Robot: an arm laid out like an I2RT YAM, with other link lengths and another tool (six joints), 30 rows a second.
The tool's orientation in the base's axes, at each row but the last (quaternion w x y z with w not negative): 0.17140, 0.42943, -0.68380, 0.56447; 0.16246, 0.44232, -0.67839, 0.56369; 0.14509, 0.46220, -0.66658, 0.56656; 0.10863, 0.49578, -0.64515, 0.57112; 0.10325, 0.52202, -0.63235, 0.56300
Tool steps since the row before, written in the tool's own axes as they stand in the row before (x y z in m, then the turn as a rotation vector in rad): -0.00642, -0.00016, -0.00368, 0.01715, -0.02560, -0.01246; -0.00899, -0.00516, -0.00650, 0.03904, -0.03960, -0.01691; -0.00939, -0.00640, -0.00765, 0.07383, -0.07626, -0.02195; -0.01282, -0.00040, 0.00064, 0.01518, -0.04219, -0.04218; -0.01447, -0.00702, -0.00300, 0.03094, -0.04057, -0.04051
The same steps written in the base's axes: 0.00288, 0.00591, -0.00340, 0.00705, 0.00486, 0.03212; 0.00723, 0.00979, -0.00123, 0.00461, 0.00015, 0.05794; 0.00745, 0.01149, -0.00034, 0.01310, -0.00855, 0.10725; 0.00679, 0.00613, -0.00901, 0.00689, 0.03387, 0.05094; 0.01035, 0.01159, -0.00512, -0.00044, 0.02364, 0.06071
